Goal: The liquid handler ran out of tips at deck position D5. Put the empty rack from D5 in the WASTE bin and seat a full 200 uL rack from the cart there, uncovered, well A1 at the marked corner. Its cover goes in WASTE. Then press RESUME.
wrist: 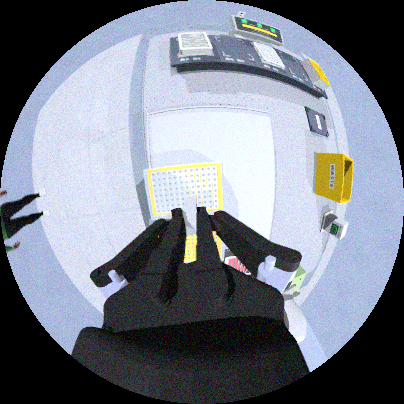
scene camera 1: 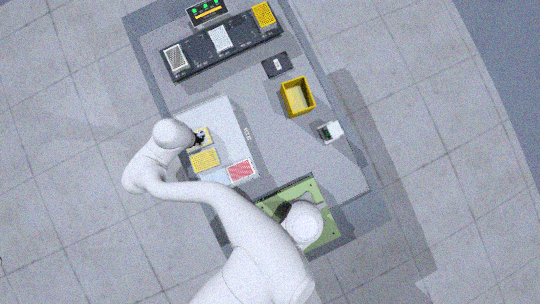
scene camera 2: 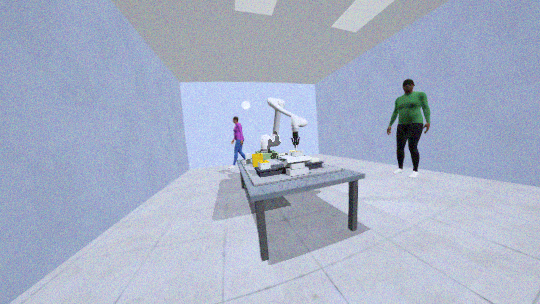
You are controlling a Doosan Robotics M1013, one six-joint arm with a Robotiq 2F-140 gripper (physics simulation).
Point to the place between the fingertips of my gripper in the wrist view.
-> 192, 204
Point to a white cart tray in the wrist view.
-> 241, 138
